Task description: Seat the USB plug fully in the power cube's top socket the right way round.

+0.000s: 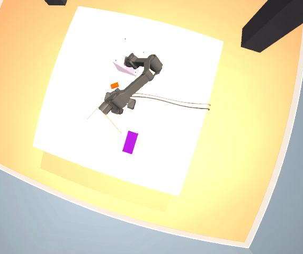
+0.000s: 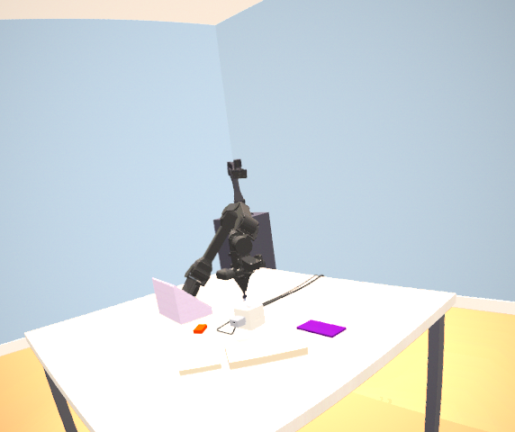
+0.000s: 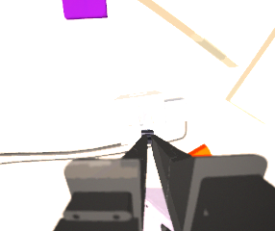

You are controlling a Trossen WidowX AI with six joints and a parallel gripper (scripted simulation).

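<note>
Right now the dark USB plug is 10 mm below my gripper tip. The rest, counted from my gripper tip: orange block (140 mm behind, 130 mm to the right, 130 mm below); then purple card (270 mm ahead, 80 mm to the left, 130 mm below).
</note>
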